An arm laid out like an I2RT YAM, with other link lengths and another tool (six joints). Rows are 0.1 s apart.
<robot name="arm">
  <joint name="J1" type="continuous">
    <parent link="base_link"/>
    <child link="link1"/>
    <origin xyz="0 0 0.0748"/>
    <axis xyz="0 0 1"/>
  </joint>
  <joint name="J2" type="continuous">
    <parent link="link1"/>
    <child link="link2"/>
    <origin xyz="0.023 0.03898 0.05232" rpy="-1.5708 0 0"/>
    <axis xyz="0 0 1"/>
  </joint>
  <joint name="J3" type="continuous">
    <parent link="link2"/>
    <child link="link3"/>
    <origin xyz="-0.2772 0 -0.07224" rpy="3.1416 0 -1.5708"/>
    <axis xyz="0 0 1"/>
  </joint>
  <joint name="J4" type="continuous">
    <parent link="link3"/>
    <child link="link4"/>
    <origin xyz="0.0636 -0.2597 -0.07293"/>
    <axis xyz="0 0 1"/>
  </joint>
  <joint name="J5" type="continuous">
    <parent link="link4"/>
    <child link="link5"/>
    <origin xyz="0.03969 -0.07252 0.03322" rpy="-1.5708 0 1.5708"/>
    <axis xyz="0 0 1"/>
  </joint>
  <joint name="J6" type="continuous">
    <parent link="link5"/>
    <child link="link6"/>
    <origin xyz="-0.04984 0 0.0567" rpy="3.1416 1.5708 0"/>
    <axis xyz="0 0 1"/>
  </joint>
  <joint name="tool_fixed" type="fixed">
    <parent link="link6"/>
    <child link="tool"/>
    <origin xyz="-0.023 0.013 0.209" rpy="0.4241 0 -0.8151"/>
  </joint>
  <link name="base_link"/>
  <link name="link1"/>
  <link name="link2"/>
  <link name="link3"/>
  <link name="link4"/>
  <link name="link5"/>
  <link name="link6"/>
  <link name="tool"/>
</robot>
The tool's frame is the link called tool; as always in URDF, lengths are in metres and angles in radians. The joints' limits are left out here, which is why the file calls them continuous.
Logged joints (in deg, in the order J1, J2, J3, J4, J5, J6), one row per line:
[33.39 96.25 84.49 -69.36 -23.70 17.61]
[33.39 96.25 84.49 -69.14 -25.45 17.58]
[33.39 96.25 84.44 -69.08 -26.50 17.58]
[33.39 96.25 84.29 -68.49 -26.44 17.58]
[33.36 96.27 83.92 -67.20 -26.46 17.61]
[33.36 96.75 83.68 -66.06 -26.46 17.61]
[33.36 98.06 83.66 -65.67 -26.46 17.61]
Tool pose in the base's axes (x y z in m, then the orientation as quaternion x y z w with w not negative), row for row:
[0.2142 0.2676 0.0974 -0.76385 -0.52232 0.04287 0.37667]
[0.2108 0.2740 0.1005 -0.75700 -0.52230 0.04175 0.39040]
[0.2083 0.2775 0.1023 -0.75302 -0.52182 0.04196 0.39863]
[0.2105 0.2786 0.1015 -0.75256 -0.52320 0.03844 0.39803]
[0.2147 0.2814 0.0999 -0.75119 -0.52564 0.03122 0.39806]
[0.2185 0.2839 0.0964 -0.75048 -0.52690 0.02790 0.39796]
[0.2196 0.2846 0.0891 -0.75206 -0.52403 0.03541 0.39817]
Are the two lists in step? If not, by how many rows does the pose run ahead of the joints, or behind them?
They are in step.
